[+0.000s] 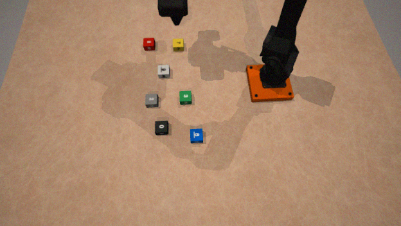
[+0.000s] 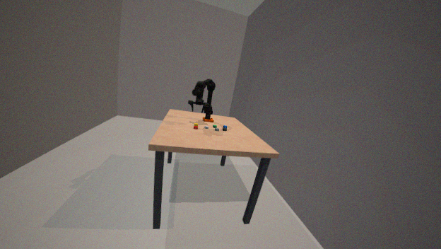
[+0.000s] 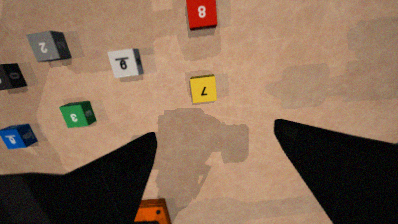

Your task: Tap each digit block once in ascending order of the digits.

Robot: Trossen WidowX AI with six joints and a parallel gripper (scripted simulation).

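Now: the black block 28 cm to the left of my gripper tip, 11 cm below it and 5 cm ahead of it. Round my gripper tip: red block (11 cm below, 10 cm ahead); then white block (11 cm below, 10 cm to the left, 5 cm ahead); then yellow block (11 cm below, 1 cm ahead).
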